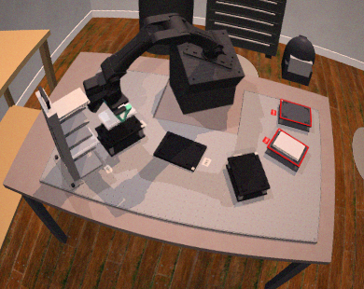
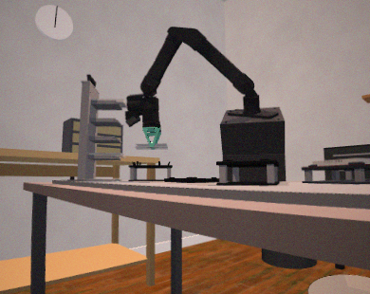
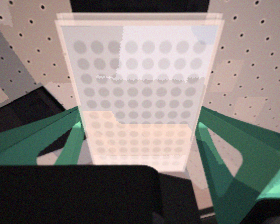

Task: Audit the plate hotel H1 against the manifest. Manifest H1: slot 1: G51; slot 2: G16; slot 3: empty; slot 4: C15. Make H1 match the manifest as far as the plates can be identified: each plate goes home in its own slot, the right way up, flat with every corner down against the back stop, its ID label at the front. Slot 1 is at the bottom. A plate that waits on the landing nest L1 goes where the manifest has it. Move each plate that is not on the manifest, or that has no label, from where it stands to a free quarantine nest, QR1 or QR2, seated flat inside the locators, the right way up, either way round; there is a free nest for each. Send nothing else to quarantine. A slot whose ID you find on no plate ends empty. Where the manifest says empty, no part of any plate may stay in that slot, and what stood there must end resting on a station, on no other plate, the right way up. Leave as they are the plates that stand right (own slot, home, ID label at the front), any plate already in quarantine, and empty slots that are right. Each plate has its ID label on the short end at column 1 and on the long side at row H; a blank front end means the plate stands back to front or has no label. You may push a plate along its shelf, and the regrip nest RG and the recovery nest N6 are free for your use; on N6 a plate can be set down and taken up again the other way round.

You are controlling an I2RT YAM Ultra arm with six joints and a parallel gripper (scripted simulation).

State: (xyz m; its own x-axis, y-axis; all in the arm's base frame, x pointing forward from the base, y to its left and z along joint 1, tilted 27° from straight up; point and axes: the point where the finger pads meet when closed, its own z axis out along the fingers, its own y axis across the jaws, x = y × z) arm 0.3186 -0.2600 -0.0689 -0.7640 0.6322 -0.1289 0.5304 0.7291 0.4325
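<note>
The black regrip nest is 8 cm below my hand. From my hand the other things lie so: RG label: 14 cm below, 8 cm behind, 6 cm to the left; plate hotel H1: 21 cm ahead, 15 cm to the right, 5 cm above; H1 tag: 16 cm ahead, 14 cm below, 1 cm to the left.
</note>
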